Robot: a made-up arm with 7 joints. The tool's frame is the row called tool. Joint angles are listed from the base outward. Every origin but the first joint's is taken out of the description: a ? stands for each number. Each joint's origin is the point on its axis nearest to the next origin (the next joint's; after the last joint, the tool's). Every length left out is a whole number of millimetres.
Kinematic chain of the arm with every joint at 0, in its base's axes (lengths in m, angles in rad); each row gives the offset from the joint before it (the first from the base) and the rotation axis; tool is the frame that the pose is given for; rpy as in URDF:
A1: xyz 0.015 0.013 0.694 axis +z
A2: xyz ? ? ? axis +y
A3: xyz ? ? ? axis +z
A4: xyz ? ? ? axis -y
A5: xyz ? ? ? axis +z
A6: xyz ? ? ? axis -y
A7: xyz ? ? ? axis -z
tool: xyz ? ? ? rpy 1.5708 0 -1.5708
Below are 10 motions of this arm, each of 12 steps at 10 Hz.
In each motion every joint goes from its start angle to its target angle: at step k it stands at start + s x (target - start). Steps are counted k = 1, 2, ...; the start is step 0. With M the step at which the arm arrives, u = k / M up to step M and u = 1 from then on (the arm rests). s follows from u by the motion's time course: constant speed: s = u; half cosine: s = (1 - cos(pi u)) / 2; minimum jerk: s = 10 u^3 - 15 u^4 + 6 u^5.
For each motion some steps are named. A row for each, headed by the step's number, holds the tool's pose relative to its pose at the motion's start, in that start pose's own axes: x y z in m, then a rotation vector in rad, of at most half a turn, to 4 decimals.
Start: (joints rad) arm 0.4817 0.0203 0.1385 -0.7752 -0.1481 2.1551 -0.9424
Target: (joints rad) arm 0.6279 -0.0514 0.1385 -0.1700 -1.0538 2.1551 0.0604
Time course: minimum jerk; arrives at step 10
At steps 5, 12:
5: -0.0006 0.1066 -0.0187 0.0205 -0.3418 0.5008
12: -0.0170 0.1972 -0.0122 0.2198 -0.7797 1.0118

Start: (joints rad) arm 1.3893 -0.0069 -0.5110 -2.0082 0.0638 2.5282 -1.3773
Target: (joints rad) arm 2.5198 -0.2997 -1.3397 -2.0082 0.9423 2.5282 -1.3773
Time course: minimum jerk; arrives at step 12
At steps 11, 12:
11: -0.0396 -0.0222 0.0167 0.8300 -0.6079 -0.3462
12: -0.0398 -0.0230 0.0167 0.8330 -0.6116 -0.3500

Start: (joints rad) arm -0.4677 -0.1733 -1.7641 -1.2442 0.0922 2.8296 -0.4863
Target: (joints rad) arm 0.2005 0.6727 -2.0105 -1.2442 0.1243 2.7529 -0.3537
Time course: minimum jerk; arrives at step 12
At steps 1, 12:
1: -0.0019 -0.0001 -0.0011 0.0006 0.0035 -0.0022
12: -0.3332 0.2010 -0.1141 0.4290 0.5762 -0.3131

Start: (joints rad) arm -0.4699 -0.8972 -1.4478 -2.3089 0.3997 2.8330 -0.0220
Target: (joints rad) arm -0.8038 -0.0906 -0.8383 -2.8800 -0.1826 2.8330 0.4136
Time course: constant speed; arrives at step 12
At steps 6, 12:
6: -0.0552 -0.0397 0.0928 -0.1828 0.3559 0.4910
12: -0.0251 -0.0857 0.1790 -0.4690 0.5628 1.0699

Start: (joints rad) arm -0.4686 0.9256 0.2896 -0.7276 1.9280 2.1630 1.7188
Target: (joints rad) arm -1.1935 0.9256 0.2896 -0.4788 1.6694 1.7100 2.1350
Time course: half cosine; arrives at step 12
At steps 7, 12:
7: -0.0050 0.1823 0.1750 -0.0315 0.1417 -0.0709
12: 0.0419 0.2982 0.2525 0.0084 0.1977 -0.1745

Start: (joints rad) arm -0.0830 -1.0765 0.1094 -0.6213 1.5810 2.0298 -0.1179
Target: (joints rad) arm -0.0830 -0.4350 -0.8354 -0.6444 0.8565 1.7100 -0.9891
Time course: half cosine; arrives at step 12
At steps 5, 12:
5: 0.1140 0.0860 -0.0314 -0.1267 0.2797 0.6097
12: 0.2264 0.2258 -0.0362 -1.0116 0.3575 1.4084

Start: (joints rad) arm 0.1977 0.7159 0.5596 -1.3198 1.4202 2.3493 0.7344
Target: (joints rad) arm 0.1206 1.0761 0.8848 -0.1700 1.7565 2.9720 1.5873
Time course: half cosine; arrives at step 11
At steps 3, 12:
3: -0.0265 0.0080 0.0155 -0.0709 -0.1266 -0.2015
12: -0.0727 0.1568 0.0279 -0.8826 -0.9415 -1.0190

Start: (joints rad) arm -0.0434 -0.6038 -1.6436 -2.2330 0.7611 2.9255 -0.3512
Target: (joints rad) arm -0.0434 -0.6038 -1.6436 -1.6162 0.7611 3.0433 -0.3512
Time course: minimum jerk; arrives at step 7
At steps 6, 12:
6: -0.0545 0.0778 -0.0962 0.6579 0.0659 -0.1980
12: -0.0556 0.0804 -0.0978 0.6735 0.0669 -0.2029

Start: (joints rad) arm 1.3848 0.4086 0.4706 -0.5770 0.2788 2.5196 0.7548
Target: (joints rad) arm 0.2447 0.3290 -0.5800 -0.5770 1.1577 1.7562 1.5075
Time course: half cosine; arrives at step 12
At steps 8, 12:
8: 0.0302 0.3414 -0.2410 0.9121 -0.8434 0.3414
12: -0.0165 0.4757 -0.2121 1.2469 -1.0827 0.2262

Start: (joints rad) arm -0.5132 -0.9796 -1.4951 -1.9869 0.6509 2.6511 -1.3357
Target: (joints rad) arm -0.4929 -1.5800 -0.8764 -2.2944 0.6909 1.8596 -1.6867
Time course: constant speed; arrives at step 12
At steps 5, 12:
5: -0.0440 -0.0579 -0.0171 0.1486 0.1851 -0.6384
12: -0.1477 -0.0538 -0.0630 0.4854 0.6450 -1.3863

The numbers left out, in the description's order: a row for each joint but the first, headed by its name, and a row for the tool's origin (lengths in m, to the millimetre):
A2: -0.005 0.038 0
A3: 0.009 0 0.259
A4: 0.085 -0.029 0
A5: -0.028 0 0.243
A6: 0.027 0.007 0
A7: 0.064 0 0.023
tool: -0.029 -0.016 0

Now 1 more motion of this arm.
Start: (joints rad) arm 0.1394 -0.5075 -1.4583 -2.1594 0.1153 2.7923 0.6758
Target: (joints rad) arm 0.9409 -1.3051 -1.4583 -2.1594 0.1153 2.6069 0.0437
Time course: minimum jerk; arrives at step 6
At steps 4, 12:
4: -0.0067 -0.1260 0.0532 -0.8837 0.4600 -0.4291
12: -0.0049 -0.1655 0.0884 -1.1118 0.5313 -0.5704

